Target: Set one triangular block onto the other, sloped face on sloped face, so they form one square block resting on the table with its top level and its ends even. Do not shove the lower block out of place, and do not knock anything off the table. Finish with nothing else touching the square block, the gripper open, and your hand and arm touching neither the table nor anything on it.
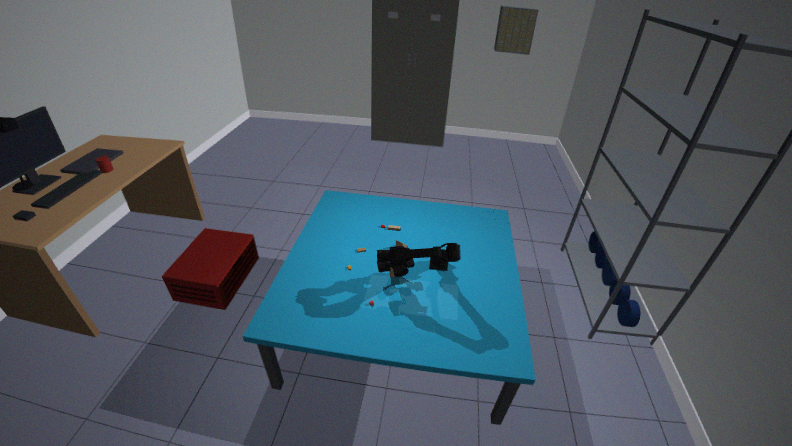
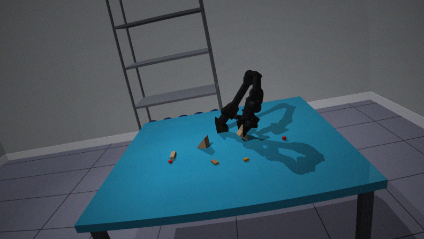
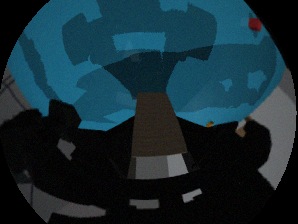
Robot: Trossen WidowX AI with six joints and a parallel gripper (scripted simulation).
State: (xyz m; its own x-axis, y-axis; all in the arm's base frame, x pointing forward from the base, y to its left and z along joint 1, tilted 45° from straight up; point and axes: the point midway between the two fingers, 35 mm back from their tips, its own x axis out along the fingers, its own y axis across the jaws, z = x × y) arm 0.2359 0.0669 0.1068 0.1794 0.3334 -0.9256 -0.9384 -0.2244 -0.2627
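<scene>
Right now my gripper tip is 1 cm below the triangular block. From my gripper tip the other things lie so: red cube 8 cm ahead, 23 cm to the left, 3 cm below; brown piece 21 cm ahead, 17 cm to the right, 3 cm below; orange piece 24 cm ahead, 1 cm to the right, 3 cm below.
</scene>
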